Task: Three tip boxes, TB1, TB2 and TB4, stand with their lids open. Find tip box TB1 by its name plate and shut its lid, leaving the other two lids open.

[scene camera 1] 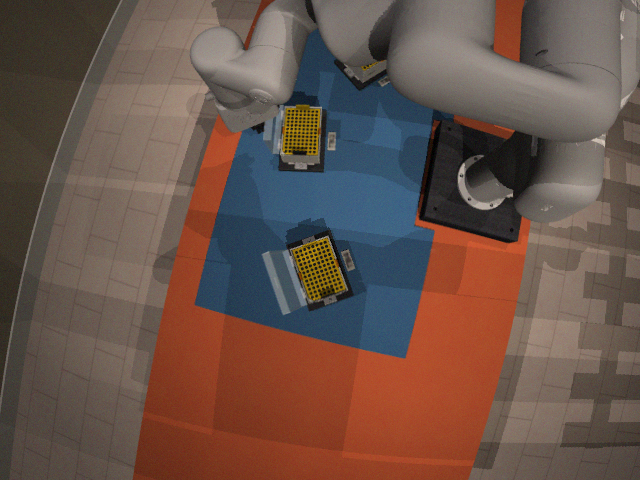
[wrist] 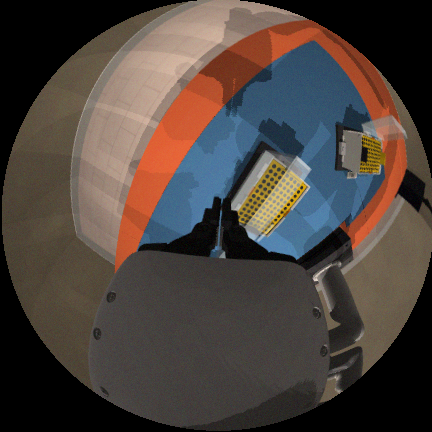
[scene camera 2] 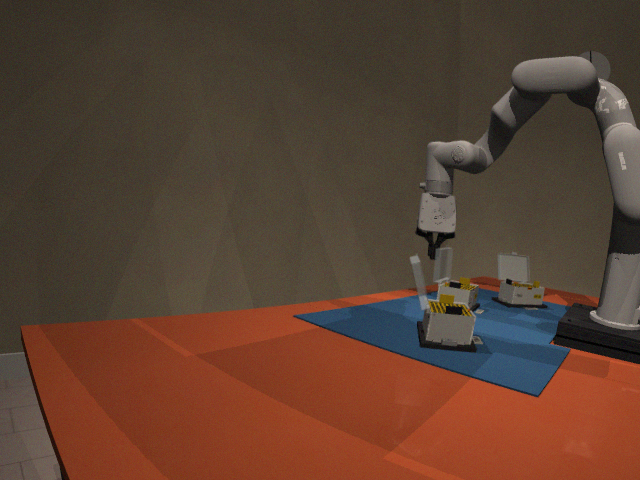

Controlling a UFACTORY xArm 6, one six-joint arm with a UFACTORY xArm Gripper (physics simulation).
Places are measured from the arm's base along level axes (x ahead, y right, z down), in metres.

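Pixels of known places: gripper, fingertip midpoint: (scene camera 1: 259,126) (wrist: 220,209) (scene camera 2: 433,259); arm's base, link origin: (scene camera 1: 482,182) (wrist: 326,269) (scene camera 2: 614,322).
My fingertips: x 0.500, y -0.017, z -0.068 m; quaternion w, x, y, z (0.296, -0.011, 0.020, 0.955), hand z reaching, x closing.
Note:
For each thing: its top centre in the pictures, then the offset to it from my fingertips. Level surfaces: height alone.
- raised lid, top centre: (wrist: 262,231) (scene camera 1: 270,110) (scene camera 2: 446,245) dy +0.023, dx -0.023, dz -0.040 m
- far box, top centre: (scene camera 1: 375,50) (wrist: 373,161) (scene camera 2: 525,283) dy +0.280, dx -0.198, dz +0.053 m
- blue mat, surface height: dz +0.119 m
- orange table, surface height: dz +0.122 m
My gripper (scene camera 1: 258,128) (scene camera 2: 432,254) (wrist: 220,209) is shut and empty. It points down by the raised lid (scene camera 1: 271,131) (scene camera 2: 443,264) of the middle tip box (scene camera 1: 301,131) (scene camera 2: 457,293) (wrist: 272,200), on the side away from the robot base; contact cannot be told. The nearest box in scene camera 2 (scene camera 1: 318,268) (scene camera 2: 449,328) has its clear lid (scene camera 1: 284,281) (scene camera 2: 418,281) open. The far box (scene camera 1: 364,72) (scene camera 2: 521,294) (wrist: 360,152) also has its lid (scene camera 2: 513,267) (wrist: 385,127) open; the arm partly hides this box in scene camera 1. The name plates are too small to read, so TB1 cannot be told.
The boxes stand on a blue mat (scene camera 1: 341,196) (scene camera 2: 361,328) (wrist: 300,90) on the orange table (scene camera 1: 279,392) (scene camera 2: 289,372) (wrist: 165,145). The black robot base (scene camera 1: 444,206) (scene camera 2: 584,335) stands beside the mat. The arm reaches over the far box in scene camera 1.

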